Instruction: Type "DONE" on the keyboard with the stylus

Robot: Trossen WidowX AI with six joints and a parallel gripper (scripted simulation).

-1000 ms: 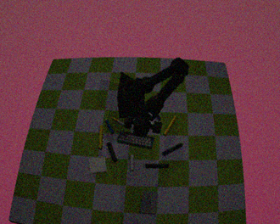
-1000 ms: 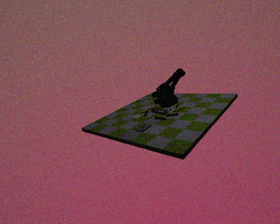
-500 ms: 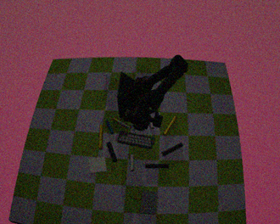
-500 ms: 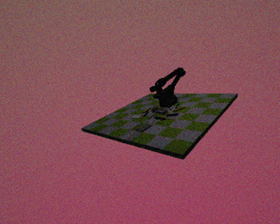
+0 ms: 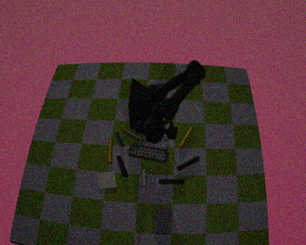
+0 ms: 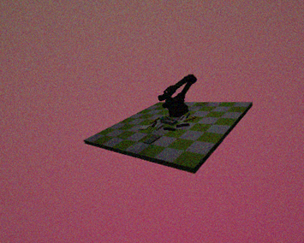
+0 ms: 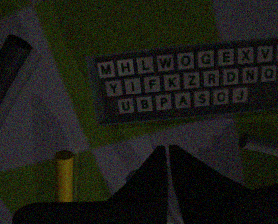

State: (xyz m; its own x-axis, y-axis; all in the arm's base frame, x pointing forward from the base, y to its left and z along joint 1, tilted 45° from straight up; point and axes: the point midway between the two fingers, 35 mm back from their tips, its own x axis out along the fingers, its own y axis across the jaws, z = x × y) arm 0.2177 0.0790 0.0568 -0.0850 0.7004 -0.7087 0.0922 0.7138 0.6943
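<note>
My gripper tip is now 7 cm past the dark blue stylus, 22 cm to the left of it and 9 cm above it. Also, from my gripper tip: pale note pad 21 cm ahead, 21 cm to the right, 9 cm below; then grey slab 39 cm ahead, 9 cm to the left, 9 cm below; then thin grey tip 10 cm behind, 23 cm to the right, 9 cm below.
</note>
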